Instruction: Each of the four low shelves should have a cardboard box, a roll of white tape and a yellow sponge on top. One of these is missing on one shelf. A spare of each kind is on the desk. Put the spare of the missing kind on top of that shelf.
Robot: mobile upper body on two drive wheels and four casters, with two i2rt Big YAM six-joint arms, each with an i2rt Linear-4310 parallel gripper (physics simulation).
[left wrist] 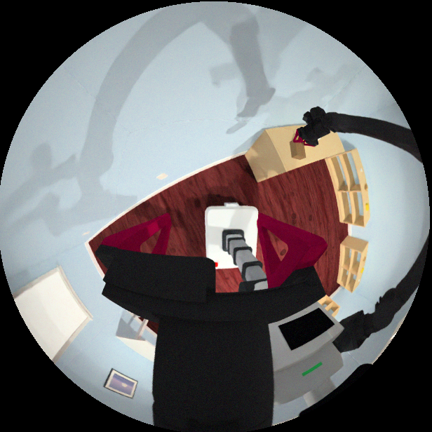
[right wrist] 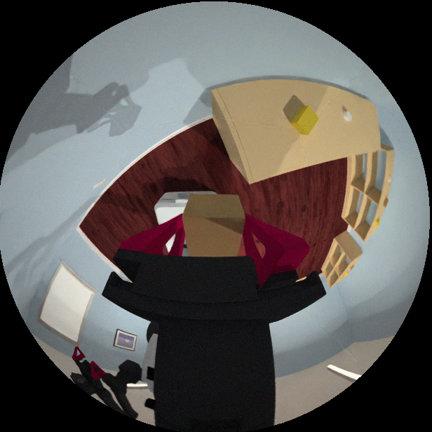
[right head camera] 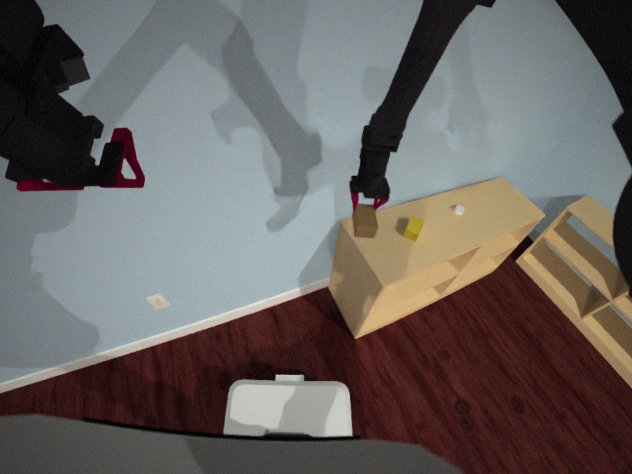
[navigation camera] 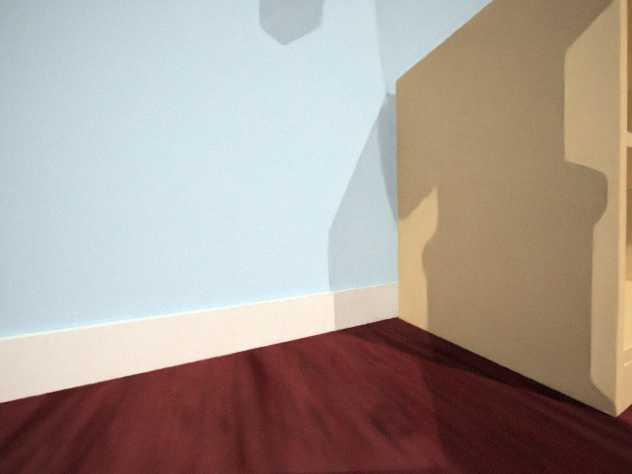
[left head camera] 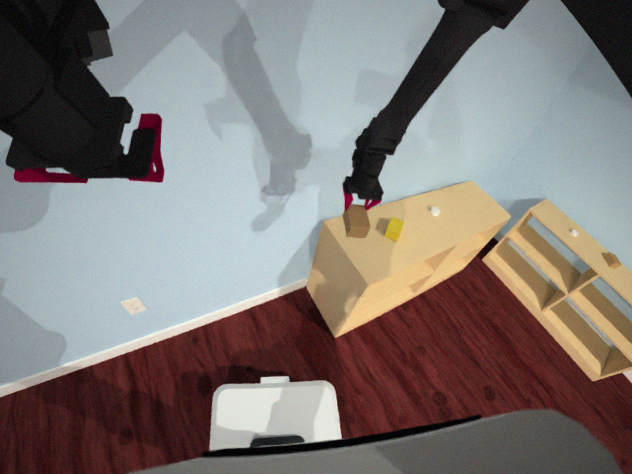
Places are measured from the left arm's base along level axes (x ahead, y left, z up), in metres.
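Where they show: left gripper, between the fingertips: (right head camera: 112,184) (left head camera: 123,177); right gripper, between the fingertips: (right head camera: 363,209) (left head camera: 355,209).
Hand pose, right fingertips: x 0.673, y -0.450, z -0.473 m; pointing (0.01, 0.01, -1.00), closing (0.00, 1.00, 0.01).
Observation:
Each offset is from my right fingertips to the top centre of the thing. Level surfaces: height alone.
My right gripper (left head camera: 358,205) (right head camera: 366,205) (left wrist: 297,142) (right wrist: 213,217) is shut on a brown cardboard box @(dx -0.035, dy +0.001, dz +0.013 m) (left head camera: 356,222) (right head camera: 365,222) (left wrist: 297,151) (right wrist: 214,235). In the head views the box overlaps the left end of the nearest low shelf (left head camera: 459,201) (right head camera: 490,198) (left wrist: 267,150) (right wrist: 255,105) (navigation camera: 500,178); in the right wrist view it is off the shelf's edge, against the floor. On that shelf lie a yellow sponge @(dx +0.208, dy -0.321, dz -0.282 m) (left head camera: 393,229) (right head camera: 414,228) (right wrist: 304,120) and a white tape roll @(dx +0.363, dy -0.627, dz -0.303 m) (left head camera: 434,210) (right head camera: 459,209) (right wrist: 347,115). My left gripper (left wrist: 213,217) is open and empty, away from the shelf.
A second low shelf @(dz -0.326 m) (left head camera: 545,210) stands to the right with a tape roll (left head camera: 574,233) and a cardboard box @(dx +0.008, dy -1.961, dz -0.277 m) (left head camera: 611,260) on top. More low shelves continue along the right in the wrist views. A blue wall (left head camera: 204,229) (navigation camera: 178,178) runs behind the nearest shelf.

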